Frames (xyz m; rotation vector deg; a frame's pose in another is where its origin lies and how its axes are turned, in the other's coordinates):
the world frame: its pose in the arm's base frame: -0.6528 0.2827 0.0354 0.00 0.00 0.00
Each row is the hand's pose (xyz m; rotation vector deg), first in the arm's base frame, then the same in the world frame.
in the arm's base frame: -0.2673 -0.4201 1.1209 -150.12 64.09 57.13
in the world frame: 0.3855 -0.7028 1.0855 -150.12 64.09 57.13
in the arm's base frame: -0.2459 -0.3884 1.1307 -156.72 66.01 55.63
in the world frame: 0.4069 -0.6711 1.0953 -156.72 66.01 55.63
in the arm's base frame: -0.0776 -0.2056 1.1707 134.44 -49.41 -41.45
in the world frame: 0.5752 -0.4883 1.1353 134.44 -49.41 -41.45
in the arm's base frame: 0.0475 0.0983 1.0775 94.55 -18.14 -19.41
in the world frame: 0.7003 -0.1844 1.0421 94.55 -18.14 -19.41
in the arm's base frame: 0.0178 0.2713 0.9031 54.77 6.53 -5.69
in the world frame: 0.6706 -0.0114 0.8677 54.77 6.53 -5.69
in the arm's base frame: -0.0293 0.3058 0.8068 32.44 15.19 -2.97
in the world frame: 0.6235 0.0231 0.7714 32.44 15.19 -2.97
